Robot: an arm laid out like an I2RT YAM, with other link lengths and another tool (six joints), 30 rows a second.
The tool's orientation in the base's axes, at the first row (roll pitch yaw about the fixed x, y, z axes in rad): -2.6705, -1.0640, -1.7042
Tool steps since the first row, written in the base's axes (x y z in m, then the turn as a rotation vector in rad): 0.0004, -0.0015, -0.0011, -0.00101, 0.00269, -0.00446; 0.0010, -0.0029, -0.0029, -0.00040, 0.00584, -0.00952; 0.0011, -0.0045, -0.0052, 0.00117, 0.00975, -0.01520; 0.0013, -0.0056, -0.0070, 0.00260, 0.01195, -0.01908; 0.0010, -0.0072, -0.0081, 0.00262, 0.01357, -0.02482; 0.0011, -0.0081, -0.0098, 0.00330, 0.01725, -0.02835; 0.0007, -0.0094, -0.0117, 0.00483, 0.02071, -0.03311; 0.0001, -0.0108, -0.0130, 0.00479, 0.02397, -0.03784; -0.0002, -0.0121, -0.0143, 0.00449, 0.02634, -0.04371
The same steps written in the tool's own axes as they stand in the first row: -0.0003, 0.0003, 0.0019, -0.00513, 0.00119, -0.00066; -0.0012, 0.0005, 0.0040, -0.01111, 0.00087, -0.00088; -0.0025, 0.0014, 0.0064, -0.01806, -0.00043, -0.00114; -0.0035, 0.0019, 0.0081, -0.02260, -0.00151, -0.00080; -0.0037, 0.0028, 0.0098, -0.02840, -0.00071, 0.00034; -0.0047, 0.0034, 0.0114, -0.03330, -0.00158, -0.00096; -0.0058, 0.0045, 0.0131, -0.03922, -0.00292, -0.00125; -0.0062, 0.0057, 0.0146, -0.04492, -0.00273, -0.00193; -0.0067, 0.0067, 0.0162, -0.05118, -0.00181, -0.00147
